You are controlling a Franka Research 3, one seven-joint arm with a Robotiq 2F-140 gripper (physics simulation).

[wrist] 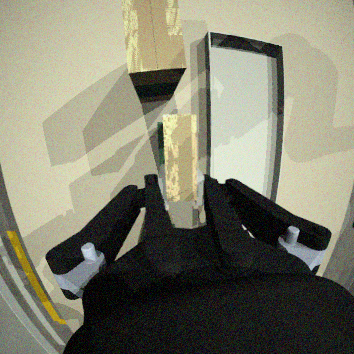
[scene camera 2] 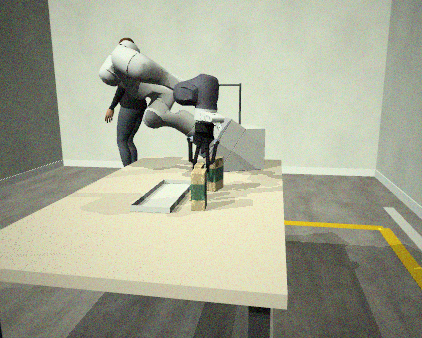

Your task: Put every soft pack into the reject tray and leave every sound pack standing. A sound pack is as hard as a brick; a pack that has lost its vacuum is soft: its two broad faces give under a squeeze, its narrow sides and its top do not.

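My gripper (scene camera 2: 201,163) (wrist: 177,173) is shut on a tan pack (wrist: 180,157) with a green band. The fingers are at its left and right sides in the wrist view. In the scene view this pack is mostly hidden behind the front pack. The front pack (scene camera 2: 198,187) (wrist: 155,40) stands upright on the table, in line with the held one and apart from it in the wrist view. Another pack (scene camera 2: 216,175) stands behind and to the right in the scene view. The reject tray (scene camera 2: 150,208) (wrist: 208,100) lies beside the packs, with no pack in it.
The table (scene camera 2: 150,250) carries the packs and the tray. A grey block-shaped housing (scene camera 2: 242,150) stands at the table's far end beside the arm. A person (scene camera 2: 131,125) stands behind the table, partly hidden by the arm. A yellow line (scene camera 2: 335,226) runs along the floor.
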